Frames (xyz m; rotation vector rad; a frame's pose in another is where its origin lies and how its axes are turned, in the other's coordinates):
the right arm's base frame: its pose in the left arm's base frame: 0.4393 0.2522 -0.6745 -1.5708 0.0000 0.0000
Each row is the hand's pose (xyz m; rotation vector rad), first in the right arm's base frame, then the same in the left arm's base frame.
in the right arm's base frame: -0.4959 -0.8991 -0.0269 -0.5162 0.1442 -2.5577
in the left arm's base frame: -0.0566 0.2253 0.2246 -0.9730 -1.9200 -2.1495
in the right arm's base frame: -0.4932 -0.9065 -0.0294 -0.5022 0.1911 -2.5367
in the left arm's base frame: -0.0539 0.2228 0.2320 -0.9790 -1.8641 -2.1679
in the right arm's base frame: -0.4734 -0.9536 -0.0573 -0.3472 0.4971 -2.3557
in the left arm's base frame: -0.0341 0.1949 0.2791 -0.9768 -1.4550 -2.2333
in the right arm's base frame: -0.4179 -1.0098 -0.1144 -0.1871 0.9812 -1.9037
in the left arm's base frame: 0.0214 0.1378 0.3353 -1.0460 -0.7147 -2.2351
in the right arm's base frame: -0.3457 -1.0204 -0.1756 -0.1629 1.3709 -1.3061
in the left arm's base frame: 0.0936 0.0766 0.3459 -1.1860 0.0505 -2.0871
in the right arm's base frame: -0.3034 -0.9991 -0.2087 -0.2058 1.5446 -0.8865
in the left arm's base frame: 0.1359 0.0435 0.3246 -1.2905 0.5182 -1.9142
